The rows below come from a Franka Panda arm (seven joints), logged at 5 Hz.
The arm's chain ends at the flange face. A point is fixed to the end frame.
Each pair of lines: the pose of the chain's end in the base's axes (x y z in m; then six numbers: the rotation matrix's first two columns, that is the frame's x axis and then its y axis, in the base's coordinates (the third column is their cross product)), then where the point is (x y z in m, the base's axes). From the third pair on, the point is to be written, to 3 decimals.
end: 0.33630 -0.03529 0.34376 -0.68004 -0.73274 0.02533 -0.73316 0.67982 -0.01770
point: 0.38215 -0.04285 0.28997
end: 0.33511 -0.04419 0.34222 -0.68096 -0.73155 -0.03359 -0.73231 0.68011 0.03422
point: 0.38106 -0.04757 0.28810
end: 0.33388 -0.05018 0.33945 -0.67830 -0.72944 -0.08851 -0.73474 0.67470 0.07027
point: 0.380 -0.050 0.286
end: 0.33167 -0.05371 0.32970 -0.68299 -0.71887 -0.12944 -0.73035 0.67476 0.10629
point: 0.378 -0.051 0.276
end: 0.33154 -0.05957 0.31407 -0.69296 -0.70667 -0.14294 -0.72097 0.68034 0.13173
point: 0.378 -0.056 0.260
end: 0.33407 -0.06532 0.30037 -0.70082 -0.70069 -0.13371 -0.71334 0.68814 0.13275
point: 0.380 -0.062 0.246
